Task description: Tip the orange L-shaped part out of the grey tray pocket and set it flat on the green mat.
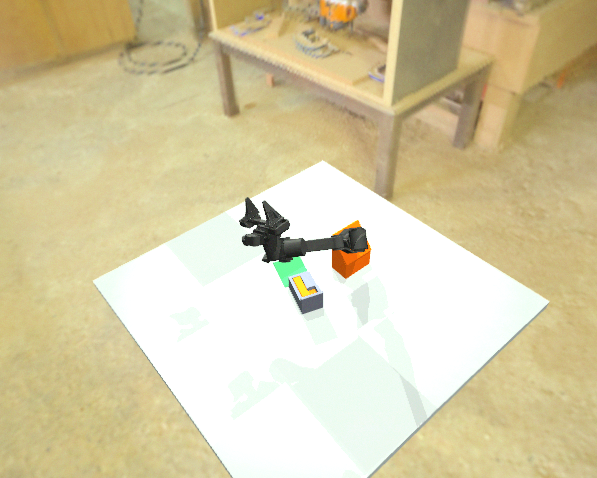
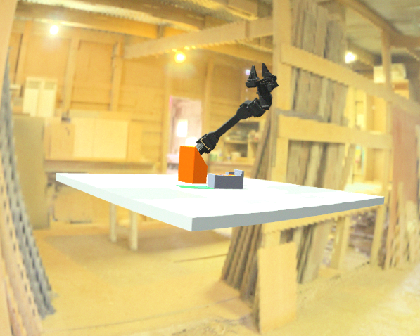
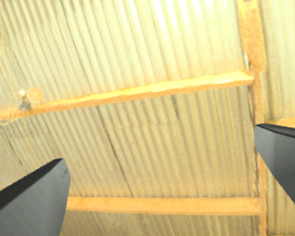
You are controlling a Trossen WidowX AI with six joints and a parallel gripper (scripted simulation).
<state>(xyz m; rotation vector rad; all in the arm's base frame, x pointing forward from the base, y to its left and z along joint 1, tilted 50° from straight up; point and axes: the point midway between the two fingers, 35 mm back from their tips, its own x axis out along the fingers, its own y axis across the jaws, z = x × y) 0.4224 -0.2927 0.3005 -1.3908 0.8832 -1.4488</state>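
Right now my gripper tip is 55 cm above the orange L-shaped part and 18 cm past it. The rest, counted from my gripper tip: green mat (62 cm below, 23 cm behind, 16 cm to the right).
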